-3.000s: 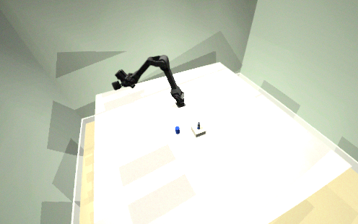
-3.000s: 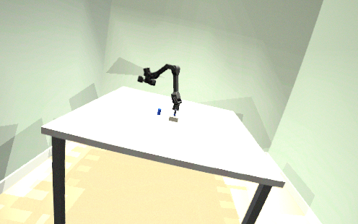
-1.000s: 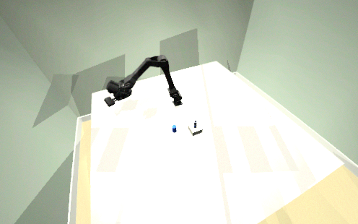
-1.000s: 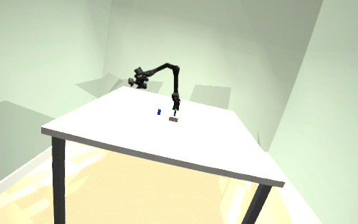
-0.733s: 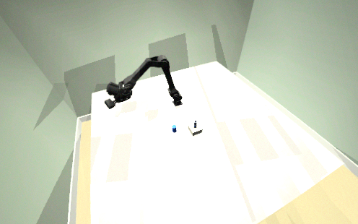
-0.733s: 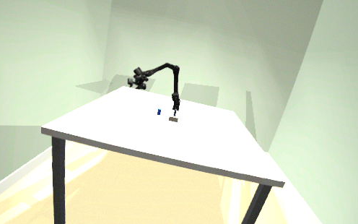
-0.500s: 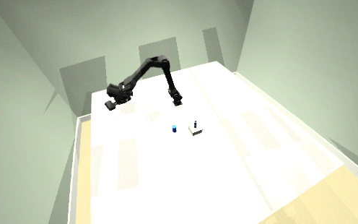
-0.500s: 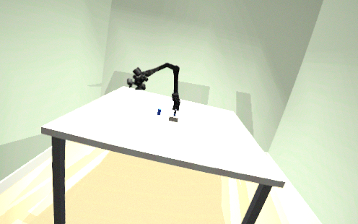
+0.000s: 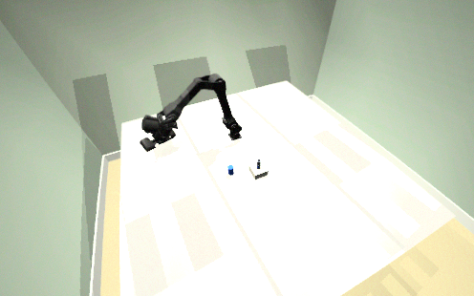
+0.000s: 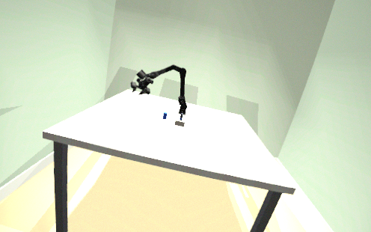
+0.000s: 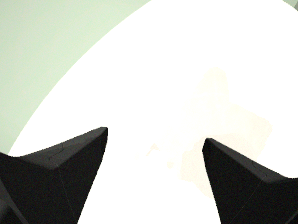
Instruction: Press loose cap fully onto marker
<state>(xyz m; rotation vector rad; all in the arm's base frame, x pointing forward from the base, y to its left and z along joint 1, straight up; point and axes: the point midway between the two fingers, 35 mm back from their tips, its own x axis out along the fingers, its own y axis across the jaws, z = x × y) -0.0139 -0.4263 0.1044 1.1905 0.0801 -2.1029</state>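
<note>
The blue cap is 270 mm ahead of my gripper tip, 320 mm to the left of it and 50 mm below it. The rest, counted from my gripper tip: pale holder block (320 mm ahead, 450 mm to the left, 60 mm below).
</note>
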